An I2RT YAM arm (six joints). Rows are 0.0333 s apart.
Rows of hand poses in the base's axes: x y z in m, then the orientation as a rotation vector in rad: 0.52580, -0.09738, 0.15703, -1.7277, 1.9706, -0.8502; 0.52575, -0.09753, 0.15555, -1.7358, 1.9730, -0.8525; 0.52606, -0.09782, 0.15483, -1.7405, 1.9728, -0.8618; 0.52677, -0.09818, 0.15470, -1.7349, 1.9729, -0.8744; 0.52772, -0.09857, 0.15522, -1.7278, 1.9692, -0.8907; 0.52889, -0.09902, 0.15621, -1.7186, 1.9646, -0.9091; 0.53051, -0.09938, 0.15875, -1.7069, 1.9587, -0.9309; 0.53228, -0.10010, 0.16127, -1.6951, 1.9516, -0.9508; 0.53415, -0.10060, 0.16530, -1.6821, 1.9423, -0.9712; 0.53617, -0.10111, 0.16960, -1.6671, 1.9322, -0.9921; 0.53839, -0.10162, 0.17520, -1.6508, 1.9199, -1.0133; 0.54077, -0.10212, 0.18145, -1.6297, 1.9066, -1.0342; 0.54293, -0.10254, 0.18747, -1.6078, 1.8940, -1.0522; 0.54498, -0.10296, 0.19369, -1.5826, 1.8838, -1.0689; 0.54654, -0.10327, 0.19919, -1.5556, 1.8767, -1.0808
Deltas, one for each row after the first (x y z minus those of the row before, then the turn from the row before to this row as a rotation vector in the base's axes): -0.00005, -0.00015, -0.00148, -0.0058, 0.0057, 0.0007; 0.00031, -0.00029, -0.00072, -0.0084, 0.0004, -0.0003; 0.00071, -0.00036, -0.00013, -0.0058, -0.0064, -0.0046; 0.00095, -0.00039, 0.00052, -0.0070, -0.0103, -0.0035; 0.00117, -0.00045, 0.00099, -0.0073, -0.0126, -0.0042; 0.00162, -0.00036, 0.00254, -0.0084, -0.0155, -0.0050; 0.00177, -0.00072, 0.00252, -0.0070, -0.0157, -0.0039; 0.00187, -0.00050, 0.00403, -0.0066, -0.0178, -0.0030; 0.00202, -0.00051, 0.00430, -0.0061, -0.0195, -0.0034; 0.00222, -0.00051, 0.00560, -0.0057, -0.0215, -0.0025; 0.00238, -0.00050, 0.00625, -0.0034, -0.0249, -0.0034; 0.00216, -0.00042, 0.00602, -0.0013, -0.0244, -0.0035; 0.00205, -0.00042, 0.00622, 0.0007, -0.0248, -0.0058; 0.00156, -0.00031, 0.00550, 0.0044, -0.0232, -0.0071
